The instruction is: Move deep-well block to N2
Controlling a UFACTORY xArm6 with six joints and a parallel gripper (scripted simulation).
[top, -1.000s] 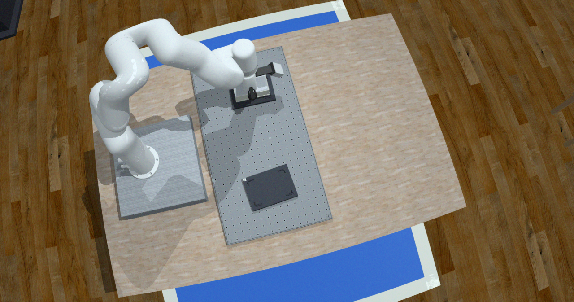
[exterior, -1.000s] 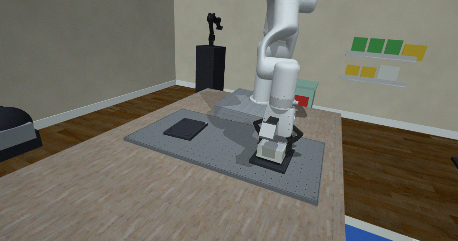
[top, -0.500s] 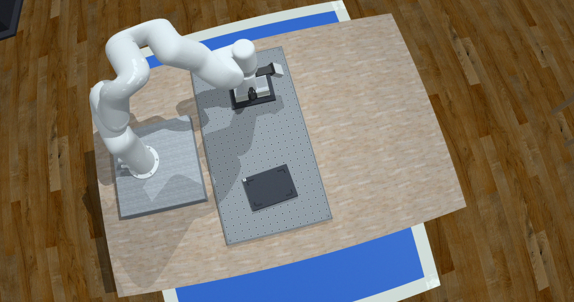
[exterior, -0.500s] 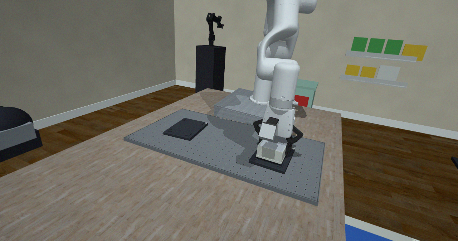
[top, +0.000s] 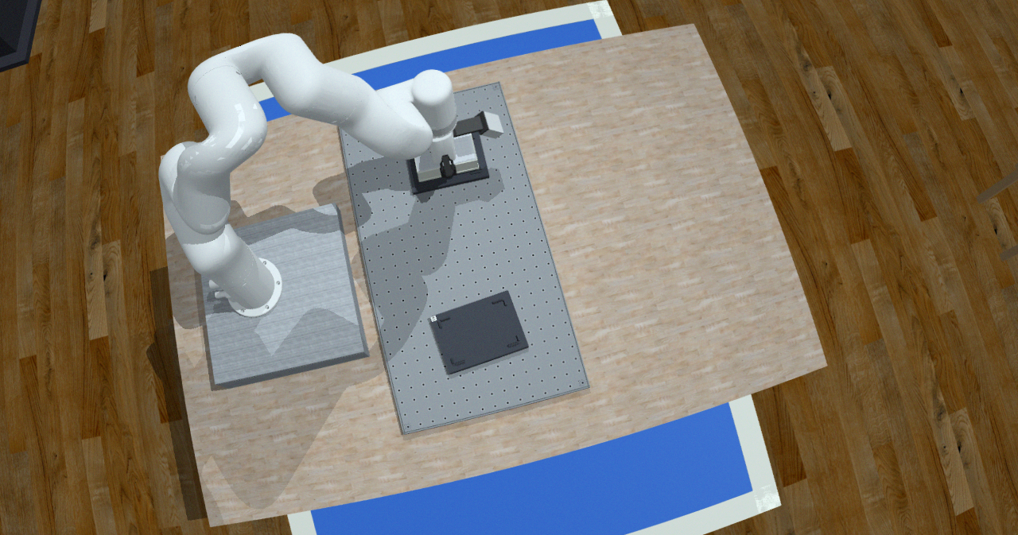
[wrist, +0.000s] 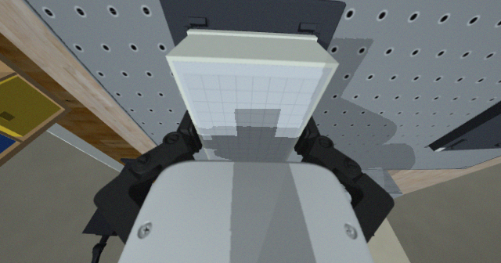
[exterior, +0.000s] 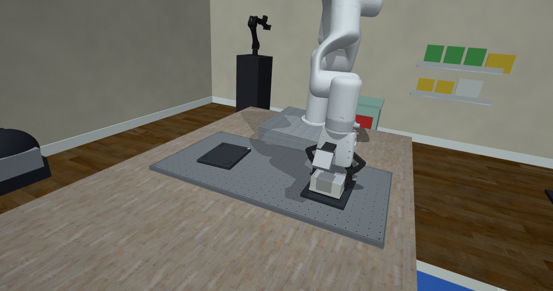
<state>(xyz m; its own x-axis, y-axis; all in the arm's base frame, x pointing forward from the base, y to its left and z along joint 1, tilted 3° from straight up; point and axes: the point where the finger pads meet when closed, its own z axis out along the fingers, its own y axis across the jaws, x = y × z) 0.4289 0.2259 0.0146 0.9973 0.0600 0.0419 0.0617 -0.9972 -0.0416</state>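
My gripper is now 30 mm above the dark plate nest N2. Also, from my hand: white 96-well deep-well block: right at my hand; dark plate nest N1: 10 mm ahead, 380 mm to the right, 30 mm below.
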